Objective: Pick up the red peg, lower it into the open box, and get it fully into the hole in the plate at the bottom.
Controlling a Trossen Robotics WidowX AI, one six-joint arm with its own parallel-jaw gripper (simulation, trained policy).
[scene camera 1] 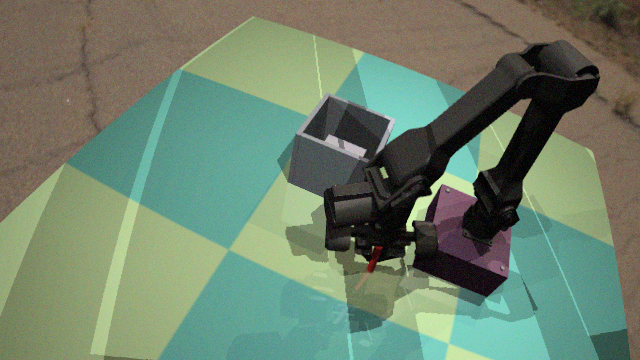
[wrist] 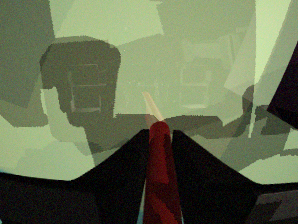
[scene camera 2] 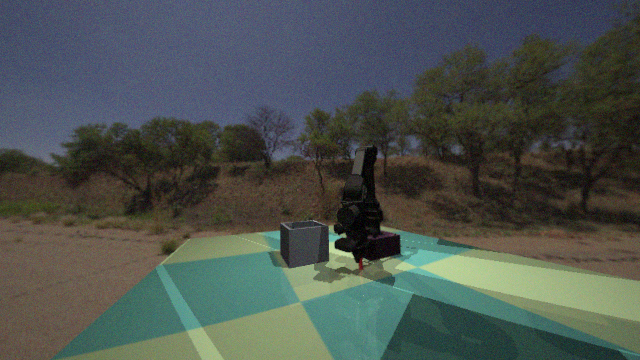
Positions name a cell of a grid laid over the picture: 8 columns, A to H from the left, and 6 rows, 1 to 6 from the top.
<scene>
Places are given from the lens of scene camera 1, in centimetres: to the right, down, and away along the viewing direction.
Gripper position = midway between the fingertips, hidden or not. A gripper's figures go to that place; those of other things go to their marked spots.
gripper (scene camera 1: E5): 10, 15, 70
grey box (scene camera 1: D3): -1, -3, 75
</scene>
